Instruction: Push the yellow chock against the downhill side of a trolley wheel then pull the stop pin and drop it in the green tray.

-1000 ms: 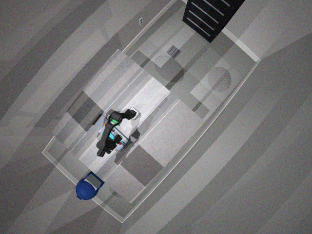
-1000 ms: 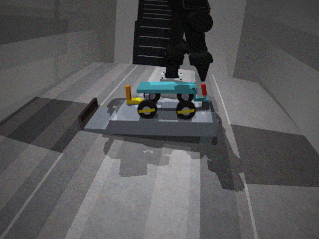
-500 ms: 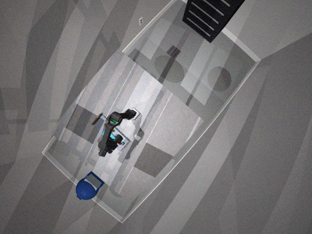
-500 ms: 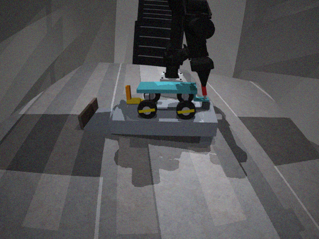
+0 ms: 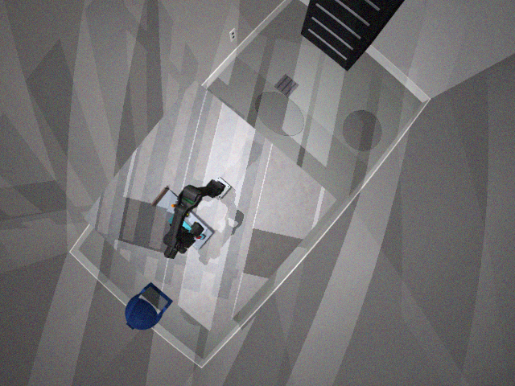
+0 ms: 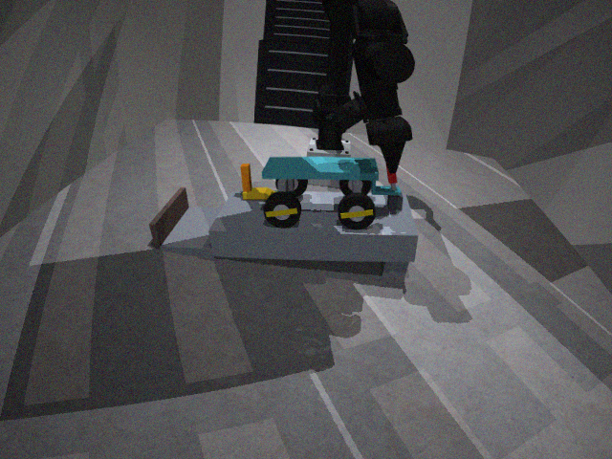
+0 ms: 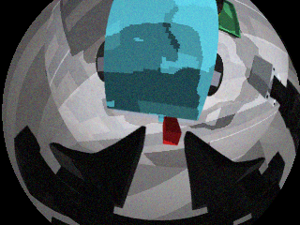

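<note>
My gripper tip is now 10 mm to the right of the red-headed stop pin and 30 mm above it. Round my gripper tip: grey ramp: 120 mm to the right, 110 mm below; then yellow chock: 60 mm behind, 220 mm to the right, 80 mm below; then trolley: 110 mm to the right, 50 mm below.
</note>
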